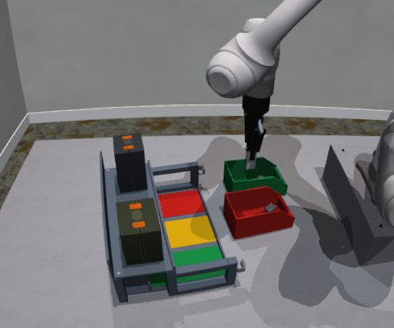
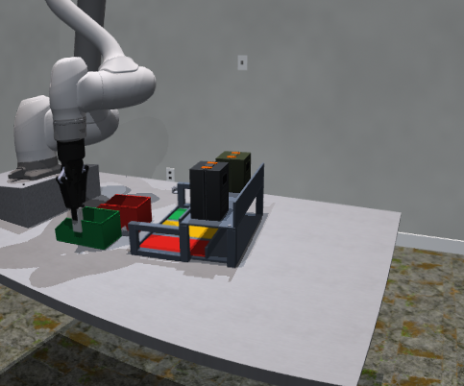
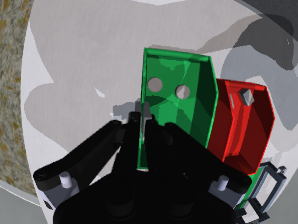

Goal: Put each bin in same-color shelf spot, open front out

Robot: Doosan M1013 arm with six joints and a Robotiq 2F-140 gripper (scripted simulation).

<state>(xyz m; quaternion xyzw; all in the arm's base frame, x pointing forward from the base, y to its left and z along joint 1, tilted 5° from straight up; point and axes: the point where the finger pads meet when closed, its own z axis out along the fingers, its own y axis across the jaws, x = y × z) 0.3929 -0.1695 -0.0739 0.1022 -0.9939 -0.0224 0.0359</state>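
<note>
The green bin is 5 cm to the left of my hand, 4 cm below it and 1 cm behind it. From my hand the other things lie so: red bin (19 cm to the left, 4 cm below, 1 cm behind).
</note>
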